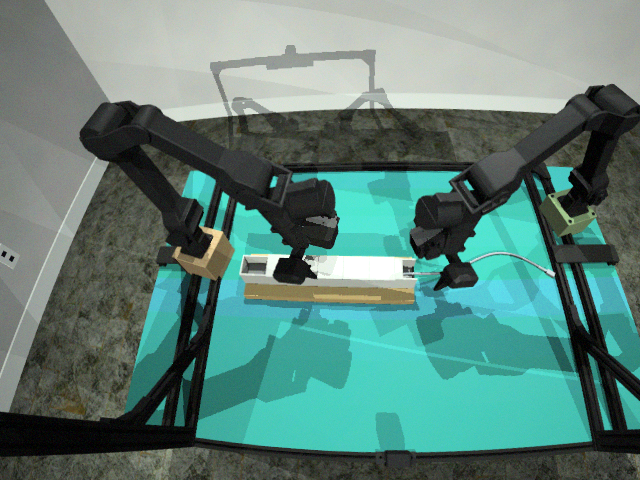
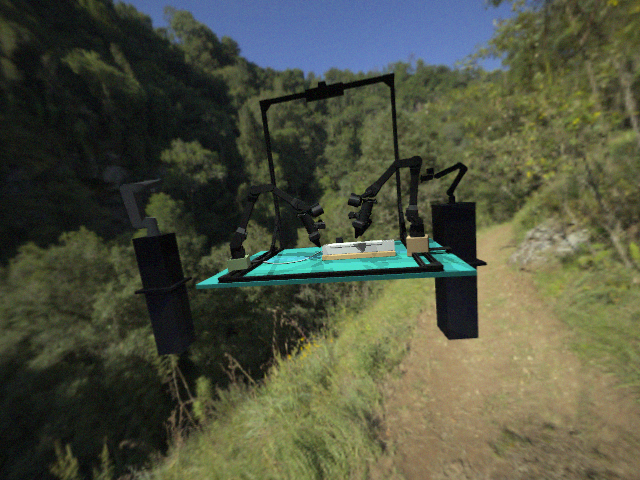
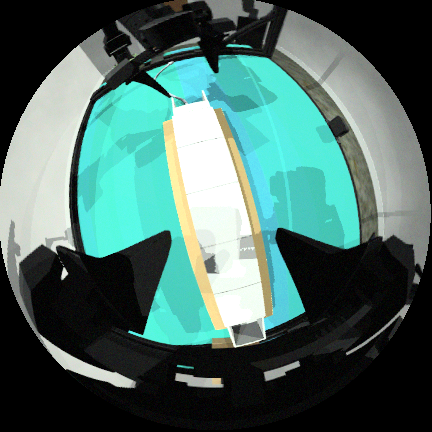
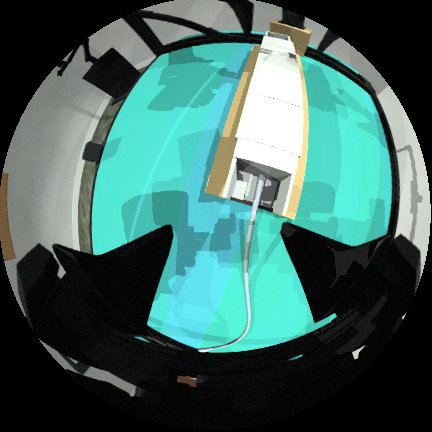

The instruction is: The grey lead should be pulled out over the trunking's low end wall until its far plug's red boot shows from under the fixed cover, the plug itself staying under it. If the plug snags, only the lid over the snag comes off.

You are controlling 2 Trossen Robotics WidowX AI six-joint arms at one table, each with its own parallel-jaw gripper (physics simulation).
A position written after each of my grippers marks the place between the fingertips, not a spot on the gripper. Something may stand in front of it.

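Observation:
Looking at image 1, I find my left gripper (image 1: 321, 259) and my right gripper (image 1: 427, 273), along with a trunking (image 1: 254, 267). Image 2 shows me the trunking (image 2: 387, 248) as well. In image 3 I can see my left gripper (image 3: 224, 235), my right gripper (image 3: 192, 83) and the trunking (image 3: 250, 330), and in image 4 there is my right gripper (image 4: 228, 229).

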